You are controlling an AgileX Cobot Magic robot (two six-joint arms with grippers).
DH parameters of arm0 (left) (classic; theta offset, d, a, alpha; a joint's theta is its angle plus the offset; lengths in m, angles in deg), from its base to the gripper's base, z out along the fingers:
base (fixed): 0 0 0 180
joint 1: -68.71 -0.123 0 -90
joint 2: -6.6 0 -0.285 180
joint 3: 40.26 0 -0.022 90
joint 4: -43.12 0.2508 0 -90
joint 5: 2.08 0 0.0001 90
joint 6: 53.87 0.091 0 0
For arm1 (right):
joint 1: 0.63 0.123 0 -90
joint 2: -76.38 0 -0.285 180
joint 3: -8.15 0 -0.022 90
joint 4: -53.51 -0.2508 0 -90
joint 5: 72.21 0 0.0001 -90
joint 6: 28.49 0.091 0 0
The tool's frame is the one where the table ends.
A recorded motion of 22 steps. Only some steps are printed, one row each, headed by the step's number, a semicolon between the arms.
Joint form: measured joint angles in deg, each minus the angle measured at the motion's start. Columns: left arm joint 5, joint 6, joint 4, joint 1, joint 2, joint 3; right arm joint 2, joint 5, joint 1, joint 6, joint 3, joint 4.
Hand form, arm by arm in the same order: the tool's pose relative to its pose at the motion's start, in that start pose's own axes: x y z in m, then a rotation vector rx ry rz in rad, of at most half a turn. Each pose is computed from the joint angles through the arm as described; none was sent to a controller.
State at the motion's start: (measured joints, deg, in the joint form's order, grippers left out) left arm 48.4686 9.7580 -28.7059 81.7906 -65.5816 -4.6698; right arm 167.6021 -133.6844 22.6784 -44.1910 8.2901 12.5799
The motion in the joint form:
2: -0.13 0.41 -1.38 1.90 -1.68 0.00; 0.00 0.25 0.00 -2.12 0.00 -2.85
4: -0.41 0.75 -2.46 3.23 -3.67 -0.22; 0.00 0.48 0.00 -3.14 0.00 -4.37
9: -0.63 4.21 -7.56 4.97 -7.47 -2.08; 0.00 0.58 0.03 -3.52 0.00 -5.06
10: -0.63 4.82 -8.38 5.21 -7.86 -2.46; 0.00 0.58 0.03 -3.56 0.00 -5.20
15: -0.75 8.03 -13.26 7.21 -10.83 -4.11; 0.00 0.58 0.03 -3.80 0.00 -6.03
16: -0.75 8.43 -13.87 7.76 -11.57 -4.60; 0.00 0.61 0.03 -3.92 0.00 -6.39
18: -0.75 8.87 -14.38 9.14 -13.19 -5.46; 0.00 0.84 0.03 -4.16 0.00 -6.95
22: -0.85 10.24 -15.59 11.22 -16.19 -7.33; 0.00 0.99 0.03 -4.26 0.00 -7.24
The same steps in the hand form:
2: 0.0014 -0.0009 0.0092 0.0322 0.0173 -0.0157; -0.0015 0.0037 -0.0001 -0.0405 -0.0168 -0.0131
4: 0.0023 0.0008 0.0182 0.0514 0.0343 -0.0347; -0.0025 0.0056 -0.0002 -0.0614 -0.0278 -0.0181
9: -0.0066 0.0032 0.0328 0.0965 0.0077 -0.0459; -0.0029 0.0066 -0.0002 -0.0710 -0.0326 -0.0192
10: -0.0087 0.0029 0.0342 0.1036 -0.0004 -0.0435; -0.0029 0.0068 -0.0002 -0.0731 -0.0332 -0.0187
15: -0.0163 0.0018 0.0474 0.1479 -0.0298 -0.0491; -0.0033 0.0079 -0.0003 -0.0851 -0.0372 -0.0159
16: -0.0177 0.0014 0.0509 0.1574 -0.0298 -0.0490; -0.0035 0.0083 -0.0004 -0.0901 -0.0395 -0.0149
18: -0.0183 0.0001 0.0593 0.1767 -0.0152 -0.0480; -0.0041 0.0089 -0.0004 -0.0969 -0.0461 -0.0142
22: -0.0211 -0.0010 0.0740 0.2054 0.0000 -0.0394; -0.0045 0.0092 -0.0005 -0.1002 -0.0500 -0.0133

